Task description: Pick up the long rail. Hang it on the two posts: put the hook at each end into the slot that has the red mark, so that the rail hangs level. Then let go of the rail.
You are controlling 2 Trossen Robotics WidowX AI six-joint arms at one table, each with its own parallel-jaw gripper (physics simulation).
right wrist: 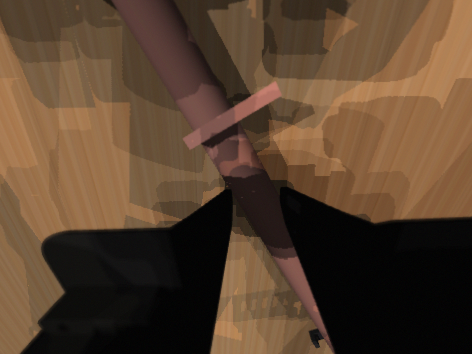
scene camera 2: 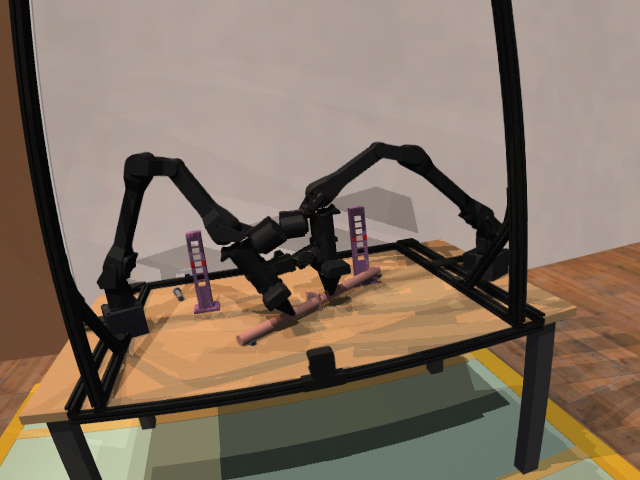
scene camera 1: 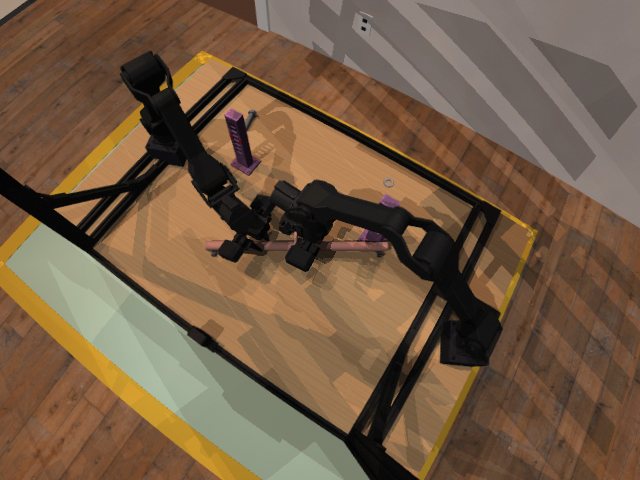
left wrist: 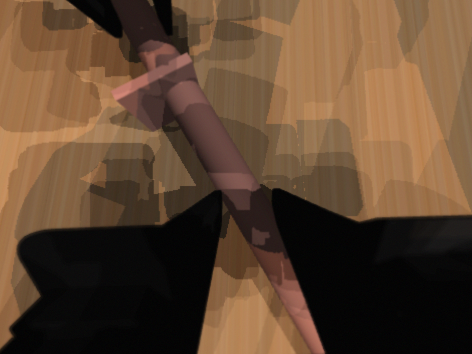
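Seen in the pictures: left gripper, fingertip midpoint: (scene camera 2: 292, 312) (scene camera 1: 264, 245) (left wrist: 246, 196); right gripper, fingertip midpoint: (right wrist: 255, 195) (scene camera 2: 329, 293) (scene camera 1: 313, 245) (left wrist: 145, 31); left arm's base at its link origin: (scene camera 2: 120, 305) (scene camera 1: 166, 136); right arm's base at its link origin: (scene camera 1: 469, 342).
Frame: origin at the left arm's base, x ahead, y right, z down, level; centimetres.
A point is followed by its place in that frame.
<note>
The long pink rail (scene camera 1: 356, 246) {x 59.8, y 21.0, z 3.3 cm} (scene camera 2: 258, 330) {x 25.5, y 28.1, z 5.3 cm} (left wrist: 215, 135) {x 40.1, y 24.7, z 4.1 cm} (right wrist: 165, 50) {x 40.4, y 24.3, z 4.0 cm} lies low at the table top, with a dark hook (scene camera 1: 214, 253) {x 23.1, y 29.5, z 7.0 cm} (scene camera 2: 252, 342) {x 22.7, y 30.2, z 6.6 cm} at its left end and another hook (scene camera 1: 379, 253) {x 66.3, y 20.9, z 5.0 cm} (right wrist: 316, 337) {x 66.3, y 21.4, z 5.0 cm} at its right end. My left gripper (scene camera 2: 292, 312) {x 36.1, y 25.2, z 5.0 cm} (left wrist: 246, 196) {x 36.1, y 25.2, z 5.0 cm} is shut on the rail left of its middle plate. My right gripper (scene camera 2: 330, 293) {x 48.8, y 22.6, z 4.5 cm} (right wrist: 255, 195) {x 48.8, y 22.6, z 4.5 cm} is shut on it right of that plate. The left purple post (scene camera 1: 240, 139) {x 24.5, y 1.7, z -6.8 cm} (scene camera 2: 199, 268) {x 23.0, y 1.2, z -4.7 cm} and right purple post (scene camera 1: 373, 236) {x 63.8, y 17.3, z 3.2 cm} (scene camera 2: 357, 224) {x 63.6, y 17.3, z -10.2 cm} stand upright behind the rail, each with red-marked slots. My right arm partly hides the right post in scene camera 1.
A grey bolt (scene camera 1: 250, 119) {x 20.5, y -15.5, z 5.9 cm} (scene camera 2: 178, 293) {x 19.6, y -14.3, z 5.7 cm} lies beside the left post. A small ring (scene camera 1: 388, 182) {x 66.0, y -1.8, z 7.0 cm} lies behind the right post. A black frame (scene camera 1: 356, 134) {x 54.2, y -16.6, z 5.4 cm} (scene camera 2: 206, 399) {x 5.7, y 44.5, z 8.1 cm} borders the table. My two wrists are close together above the rail's middle.
</note>
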